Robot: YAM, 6 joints.
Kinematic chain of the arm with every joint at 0, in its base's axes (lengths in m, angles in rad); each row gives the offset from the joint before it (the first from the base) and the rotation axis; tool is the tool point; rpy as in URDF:
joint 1: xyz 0 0 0.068 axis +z
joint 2: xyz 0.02 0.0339 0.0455 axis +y
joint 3: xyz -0.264 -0.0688 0 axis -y
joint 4: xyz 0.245 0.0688 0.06 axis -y
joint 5: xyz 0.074 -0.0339 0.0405 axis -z
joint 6: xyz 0.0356 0 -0.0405 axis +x
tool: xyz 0 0 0 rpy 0 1.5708 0
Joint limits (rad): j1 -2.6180..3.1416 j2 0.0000..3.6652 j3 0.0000..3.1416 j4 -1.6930..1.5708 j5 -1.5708..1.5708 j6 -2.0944..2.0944
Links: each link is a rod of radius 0.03 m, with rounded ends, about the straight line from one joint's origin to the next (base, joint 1, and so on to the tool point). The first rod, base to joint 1, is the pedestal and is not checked.
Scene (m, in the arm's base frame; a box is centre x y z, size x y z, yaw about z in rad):
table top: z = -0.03
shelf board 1: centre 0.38 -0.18 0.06 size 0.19 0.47 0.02 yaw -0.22
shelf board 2: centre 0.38 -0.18 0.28 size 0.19 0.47 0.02 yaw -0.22
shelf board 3: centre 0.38 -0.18 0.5 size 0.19 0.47 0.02 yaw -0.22
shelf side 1: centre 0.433 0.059 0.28 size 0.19 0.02 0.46 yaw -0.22
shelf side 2: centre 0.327 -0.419 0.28 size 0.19 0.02 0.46 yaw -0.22
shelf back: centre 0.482 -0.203 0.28 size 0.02 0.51 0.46 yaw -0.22
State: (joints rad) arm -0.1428 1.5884 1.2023 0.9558 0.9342 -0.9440
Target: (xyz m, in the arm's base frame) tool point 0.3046 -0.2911 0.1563
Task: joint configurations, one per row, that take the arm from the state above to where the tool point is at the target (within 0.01 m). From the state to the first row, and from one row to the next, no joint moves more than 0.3 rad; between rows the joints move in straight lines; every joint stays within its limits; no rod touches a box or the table.
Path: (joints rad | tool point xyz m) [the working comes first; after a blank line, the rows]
Joints at the target: -0.6947 2.0650 1.0545 0.8635 0.9352 -0.9440
Straight joint move there: touches shelf board 2.

1: -0.2628 1.3180 0.9949 1.0439 0.6718 -0.7942 | 0.2664 -0.0946 0.4154
2: -0.3827 1.0476 0.7875 1.1321 0.4094 -0.6444 | 0.1885 -0.0912 0.4188
3: -0.5027 0.7772 0.5801 1.2202 0.1469 -0.4947 | 0.1208 -0.0723 0.4027
4: -0.5968 1.0186 0.5916 1.1302 0.3672 -0.6070 | 0.1675 -0.1292 0.3608
5: -0.6910 1.2600 0.6031 1.0402 0.5875 -0.7193 | 0.1924 -0.1847 0.3015
6: -0.7851 1.5014 0.6145 0.9502 0.8077 -0.8317 | 0.1950 -0.2313 0.2311
7: -0.8793 1.7428 0.6260 0.8602 1.0280 -0.9440 | 0.1780 -0.2628 0.1563
8: -0.7870 1.9039 0.8402 0.8618 0.9816 -0.9440 | 0.2400 -0.2827 0.1592
9: -0.6947 2.0650 1.0545 0.8635 0.9352 -0.9440 | 0.3046 -0.2911 0.1563

